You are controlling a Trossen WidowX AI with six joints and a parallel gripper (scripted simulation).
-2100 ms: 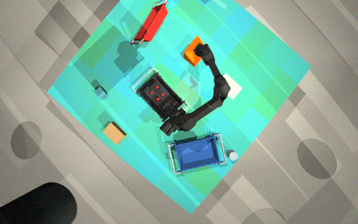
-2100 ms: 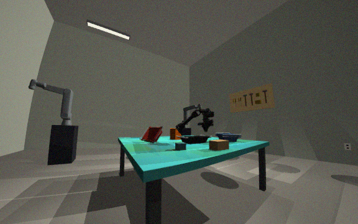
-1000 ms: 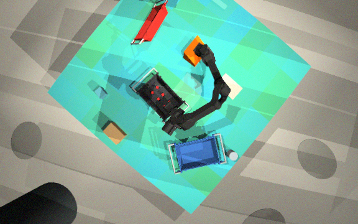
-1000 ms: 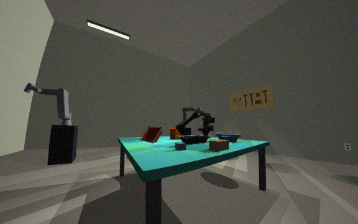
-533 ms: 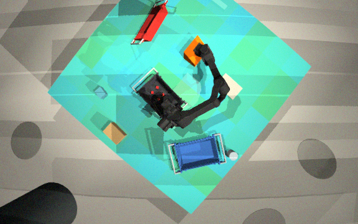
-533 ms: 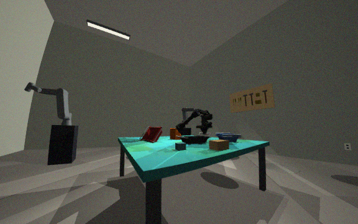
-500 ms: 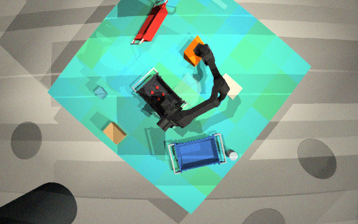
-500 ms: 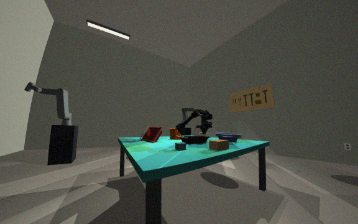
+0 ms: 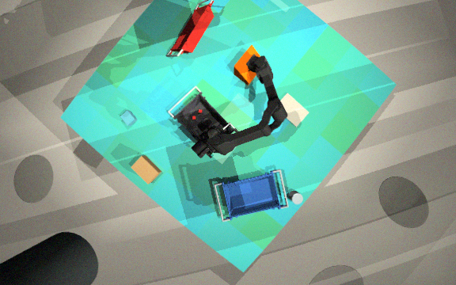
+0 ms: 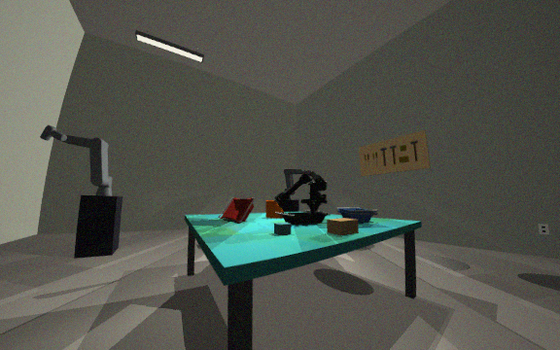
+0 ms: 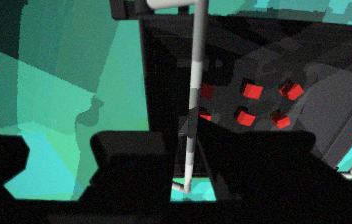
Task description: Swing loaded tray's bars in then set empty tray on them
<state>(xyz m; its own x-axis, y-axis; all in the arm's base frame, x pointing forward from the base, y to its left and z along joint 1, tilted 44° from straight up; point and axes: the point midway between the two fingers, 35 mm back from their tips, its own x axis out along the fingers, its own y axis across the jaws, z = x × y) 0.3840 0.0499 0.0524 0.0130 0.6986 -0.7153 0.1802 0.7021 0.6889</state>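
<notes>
Right now the red tray is 340 mm behind my gripper tip, 430 mm to the right of it and 20 mm above it. From my gripper tip the other things lie so: cream flat piece 340 mm behind, 220 mm to the left, 50 mm below; then tan box 350 mm ahead, 180 mm to the right, 20 mm below; then blue cube 200 mm ahead, 420 mm to the right, 30 mm below.
</notes>
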